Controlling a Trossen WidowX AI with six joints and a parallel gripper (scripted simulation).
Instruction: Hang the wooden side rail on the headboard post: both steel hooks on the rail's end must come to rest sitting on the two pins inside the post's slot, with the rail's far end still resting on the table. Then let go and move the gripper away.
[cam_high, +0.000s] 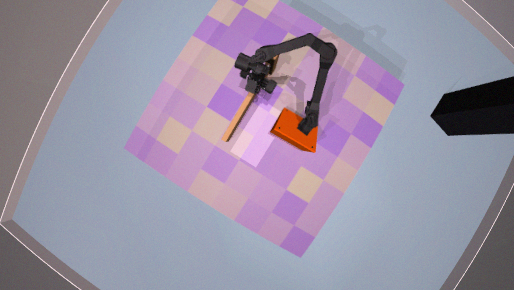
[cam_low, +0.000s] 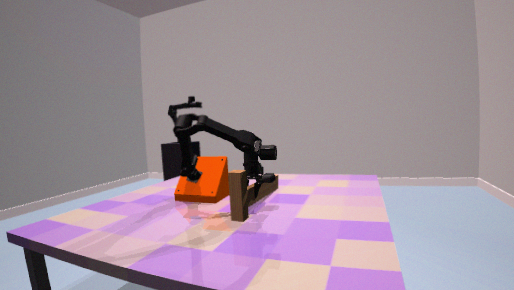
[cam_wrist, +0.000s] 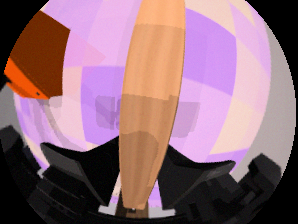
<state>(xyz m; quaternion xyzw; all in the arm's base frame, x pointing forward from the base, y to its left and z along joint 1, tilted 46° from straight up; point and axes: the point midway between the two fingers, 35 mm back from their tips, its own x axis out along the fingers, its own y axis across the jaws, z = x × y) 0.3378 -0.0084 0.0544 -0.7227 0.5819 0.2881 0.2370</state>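
The wooden headboard post is 20 mm ahead of my gripper tip, 130 mm to the right of it and 40 mm above it.
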